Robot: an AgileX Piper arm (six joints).
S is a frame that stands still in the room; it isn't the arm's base.
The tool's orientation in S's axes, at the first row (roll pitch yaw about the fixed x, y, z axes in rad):
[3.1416 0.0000 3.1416]
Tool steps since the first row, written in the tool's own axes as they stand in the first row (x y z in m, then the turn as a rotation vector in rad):
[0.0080 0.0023 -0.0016 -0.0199 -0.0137 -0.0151]
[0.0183 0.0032 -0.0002 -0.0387 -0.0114 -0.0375]
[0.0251 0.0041 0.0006 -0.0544 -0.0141 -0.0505]
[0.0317 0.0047 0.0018 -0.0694 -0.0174 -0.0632]
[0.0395 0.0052 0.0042 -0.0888 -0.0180 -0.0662]
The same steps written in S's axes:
[-0.0080 0.0023 0.0016 0.0199 -0.0137 0.0151]
[-0.0183 0.0032 0.0002 0.0387 -0.0114 0.0375]
[-0.0251 0.0041 -0.0006 0.0544 -0.0141 0.0505]
[-0.0317 0.0047 -0.0018 0.0694 -0.0174 0.0632]
[-0.0395 0.0052 -0.0042 0.0888 -0.0180 0.0662]

